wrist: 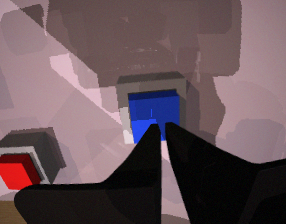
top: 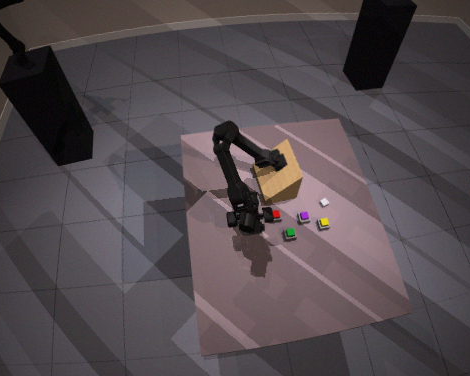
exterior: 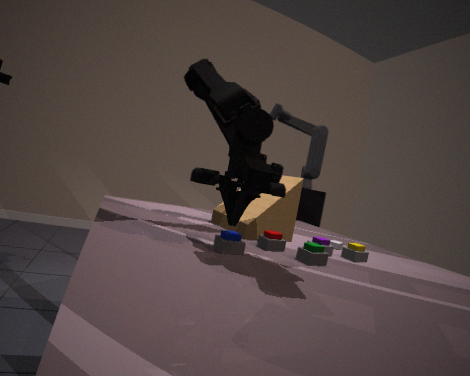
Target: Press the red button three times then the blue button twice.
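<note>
Right now my gripper tip is 20 mm above the blue button. Also, from my gripper tip: green button: 70 mm ahead, 170 mm to the left, 20 mm below; then red button: 30 mm behind, 130 mm to the left, 20 mm below; then purple button: 260 mm to the left, 20 mm below.
</note>
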